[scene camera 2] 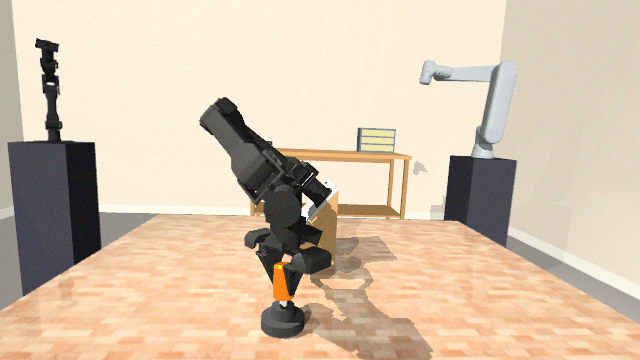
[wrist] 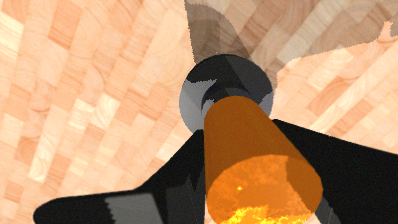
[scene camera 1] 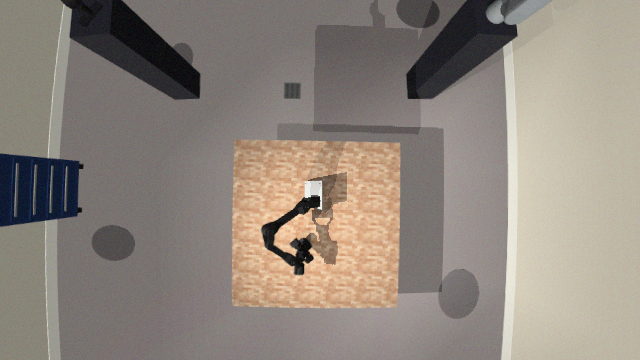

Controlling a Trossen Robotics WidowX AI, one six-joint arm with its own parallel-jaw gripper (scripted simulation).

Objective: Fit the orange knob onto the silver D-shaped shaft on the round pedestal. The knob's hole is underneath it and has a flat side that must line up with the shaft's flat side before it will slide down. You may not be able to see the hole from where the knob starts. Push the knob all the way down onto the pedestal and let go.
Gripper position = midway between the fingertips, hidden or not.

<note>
I see my gripper (scene camera 2: 283,291), an orange knob (wrist: 249,163) and a round pedestal (wrist: 214,78).
My gripper shows as well in the wrist view (wrist: 236,131). Scene camera 1 misses the orange knob, which is hidden by my gripper.
</note>
